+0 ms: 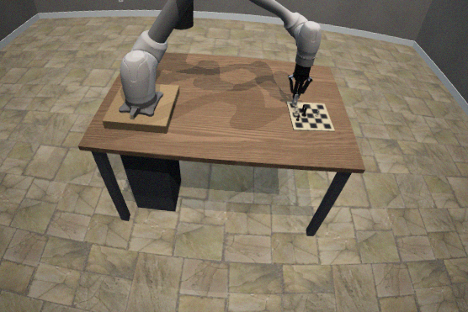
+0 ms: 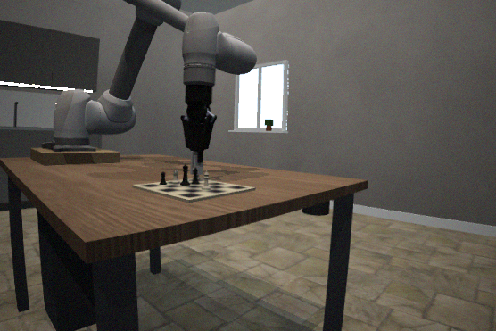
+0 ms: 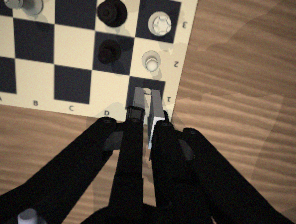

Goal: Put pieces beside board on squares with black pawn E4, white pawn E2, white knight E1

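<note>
Now: the white knight 3 cm below my hand. From my hand the other things lie so: white pawn 1 cm ahead, 4 cm to the right, 4 cm below; then black pawn 2 cm ahead, 11 cm to the right, 4 cm below; then chessboard 9 cm ahead, 6 cm to the right, 5 cm below.
</note>
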